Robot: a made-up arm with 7 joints.
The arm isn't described. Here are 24 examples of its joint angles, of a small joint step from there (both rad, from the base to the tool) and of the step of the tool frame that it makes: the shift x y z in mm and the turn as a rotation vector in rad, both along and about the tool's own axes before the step.
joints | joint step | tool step
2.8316 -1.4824 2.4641 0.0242 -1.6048 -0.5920 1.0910 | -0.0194 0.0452 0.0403 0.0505 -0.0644 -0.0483 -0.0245 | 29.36 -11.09 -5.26 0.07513 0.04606 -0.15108
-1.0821 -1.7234 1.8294 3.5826 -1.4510 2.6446 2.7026 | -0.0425 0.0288 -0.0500 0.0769 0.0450 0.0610 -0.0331 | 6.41 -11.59 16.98 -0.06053 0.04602 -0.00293
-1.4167 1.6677 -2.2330 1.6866 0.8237 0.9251 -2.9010 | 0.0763 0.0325 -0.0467 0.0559 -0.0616 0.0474 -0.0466 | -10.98 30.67 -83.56 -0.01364 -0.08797 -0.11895
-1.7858 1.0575 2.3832 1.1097 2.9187 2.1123 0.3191 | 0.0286 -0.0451 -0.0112 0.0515 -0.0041 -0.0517 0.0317 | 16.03 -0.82 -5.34 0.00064 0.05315 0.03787
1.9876 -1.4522 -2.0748 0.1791 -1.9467 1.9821 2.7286 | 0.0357 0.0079 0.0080 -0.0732 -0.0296 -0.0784 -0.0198 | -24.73 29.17 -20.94 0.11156 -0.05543 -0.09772
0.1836 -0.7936 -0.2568 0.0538 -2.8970 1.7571 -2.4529 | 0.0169 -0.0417 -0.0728 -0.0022 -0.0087 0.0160 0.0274 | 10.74 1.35 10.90 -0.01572 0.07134 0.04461
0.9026 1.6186 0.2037 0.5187 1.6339 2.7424 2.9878 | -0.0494 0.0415 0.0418 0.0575 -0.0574 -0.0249 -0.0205 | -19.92 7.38 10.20 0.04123 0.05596 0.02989
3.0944 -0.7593 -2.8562 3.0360 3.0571 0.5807 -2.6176 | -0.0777 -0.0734 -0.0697 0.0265 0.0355 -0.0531 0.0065 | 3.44 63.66 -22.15 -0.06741 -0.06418 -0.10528
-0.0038 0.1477 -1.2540 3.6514 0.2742 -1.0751 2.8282 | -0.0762 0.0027 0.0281 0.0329 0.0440 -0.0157 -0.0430 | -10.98 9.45 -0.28 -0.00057 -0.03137 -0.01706
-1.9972 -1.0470 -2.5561 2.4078 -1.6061 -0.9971 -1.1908 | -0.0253 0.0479 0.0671 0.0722 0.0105 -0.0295 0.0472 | -51.69 56.04 -1.80 -0.10379 -0.06944 -0.03481
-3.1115 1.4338 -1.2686 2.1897 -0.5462 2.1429 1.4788 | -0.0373 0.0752 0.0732 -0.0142 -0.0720 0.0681 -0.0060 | -66.98 -15.89 2.75 -0.09237 0.12391 -0.05612
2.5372 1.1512 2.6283 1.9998 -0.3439 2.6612 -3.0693 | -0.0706 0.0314 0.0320 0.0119 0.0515 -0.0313 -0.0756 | 43.51 7.64 -8.85 -0.01216 -0.10464 -0.08807
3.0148 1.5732 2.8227 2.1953 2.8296 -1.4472 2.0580 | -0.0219 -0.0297 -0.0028 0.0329 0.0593 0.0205 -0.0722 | 17.96 -3.62 -3.94 -0.01731 0.04681 -0.07934
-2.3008 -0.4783 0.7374 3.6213 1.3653 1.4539 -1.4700 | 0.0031 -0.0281 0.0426 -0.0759 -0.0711 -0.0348 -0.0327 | -23.30 11.47 4.97 -0.02694 -0.02708 0.01742
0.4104 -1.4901 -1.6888 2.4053 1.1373 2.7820 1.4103 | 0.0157 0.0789 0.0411 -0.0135 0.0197 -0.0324 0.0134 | -5.86 -56.45 24.66 -0.05848 0.00774 0.00989
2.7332 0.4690 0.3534 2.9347 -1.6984 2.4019 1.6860 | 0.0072 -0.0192 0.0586 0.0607 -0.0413 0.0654 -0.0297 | 37.36 7.97 7.31 -0.06276 -0.06822 0.00607
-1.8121 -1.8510 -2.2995 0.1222 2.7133 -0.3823 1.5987 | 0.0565 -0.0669 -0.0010 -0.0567 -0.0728 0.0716 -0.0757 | 16.63 -34.94 29.21 0.04883 0.05241 -0.15072
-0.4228 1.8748 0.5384 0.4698 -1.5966 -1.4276 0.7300 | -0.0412 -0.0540 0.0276 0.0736 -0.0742 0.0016 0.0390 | 46.18 5.97 8.31 0.07044 -0.04760 -0.11631
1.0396 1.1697 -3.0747 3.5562 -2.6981 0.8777 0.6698 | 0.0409 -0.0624 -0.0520 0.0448 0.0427 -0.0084 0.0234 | -14.83 -20.05 -13.28 0.01800 0.00244 -0.00025
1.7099 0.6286 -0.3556 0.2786 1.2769 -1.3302 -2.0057 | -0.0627 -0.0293 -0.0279 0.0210 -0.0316 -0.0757 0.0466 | -4.86 13.00 12.98 -0.04276 -0.07079 0.09685
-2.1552 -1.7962 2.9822 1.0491 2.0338 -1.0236 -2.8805 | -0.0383 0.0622 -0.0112 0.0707 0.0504 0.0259 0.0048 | 1.32 42.42 -22.91 0.05075 0.09142 0.14147
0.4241 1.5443 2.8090 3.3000 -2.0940 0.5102 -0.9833 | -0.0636 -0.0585 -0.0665 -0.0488 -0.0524 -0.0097 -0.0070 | 51.65 53.60 -42.77 -0.12535 0.04189 -0.11496
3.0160 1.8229 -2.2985 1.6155 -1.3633 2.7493 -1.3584 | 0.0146 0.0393 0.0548 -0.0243 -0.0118 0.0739 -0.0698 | -10.14 -35.21 -1.88 0.01901 -0.01323 -0.04020
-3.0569 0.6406 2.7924 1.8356 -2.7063 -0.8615 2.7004 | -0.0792 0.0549 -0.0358 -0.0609 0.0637 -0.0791 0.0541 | -9.37 21.89 -32.03 -0.01931 -0.04319 0.12334
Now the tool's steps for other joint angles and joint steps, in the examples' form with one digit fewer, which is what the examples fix.
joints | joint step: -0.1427 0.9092 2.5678 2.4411 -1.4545 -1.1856 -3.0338 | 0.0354 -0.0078 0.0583 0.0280 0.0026 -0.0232 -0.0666
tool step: -5.8 -3.2 4.6 0.0682 -0.0645 -0.0409
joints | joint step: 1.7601 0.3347 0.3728 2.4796 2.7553 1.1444 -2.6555 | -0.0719 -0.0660 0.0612 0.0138 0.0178 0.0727 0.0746
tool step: 50.6 -4.4 44.5 0.0585 0.1393 0.0496
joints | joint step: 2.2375 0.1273 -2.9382 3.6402 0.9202 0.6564 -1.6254 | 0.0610 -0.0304 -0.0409 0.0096 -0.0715 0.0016 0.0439
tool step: -20.4 -2.0 -3.3 -0.0001 -0.0586 0.0131
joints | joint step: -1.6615 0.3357 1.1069 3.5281 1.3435 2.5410 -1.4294 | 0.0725 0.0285 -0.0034 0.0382 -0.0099 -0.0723 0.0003
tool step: -9.1 -12.0 -12.8 -0.1052 0.0461 -0.0316
